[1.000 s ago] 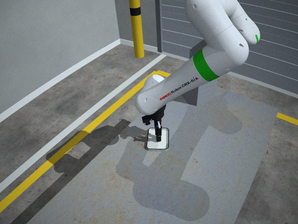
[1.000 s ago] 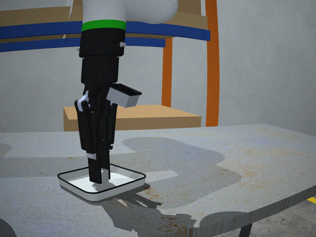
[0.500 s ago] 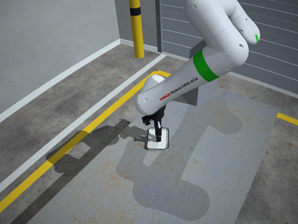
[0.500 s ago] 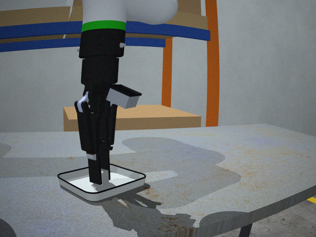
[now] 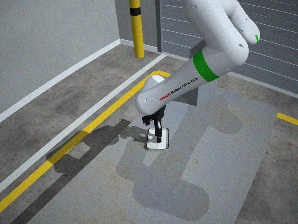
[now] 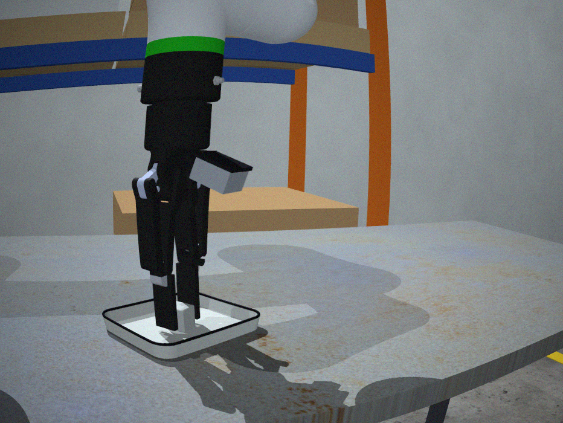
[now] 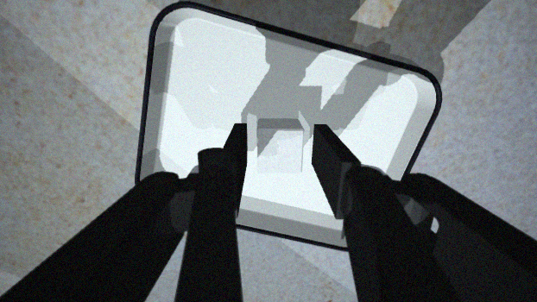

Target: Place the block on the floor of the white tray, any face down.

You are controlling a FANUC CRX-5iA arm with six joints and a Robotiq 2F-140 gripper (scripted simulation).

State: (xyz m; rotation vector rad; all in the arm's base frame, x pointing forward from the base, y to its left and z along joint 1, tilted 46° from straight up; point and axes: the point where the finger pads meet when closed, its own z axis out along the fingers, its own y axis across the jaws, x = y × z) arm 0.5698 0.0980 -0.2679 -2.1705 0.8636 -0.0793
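My gripper is now 2 cm above the small block. The rest, counted from my hand: white tray: 3 cm below.
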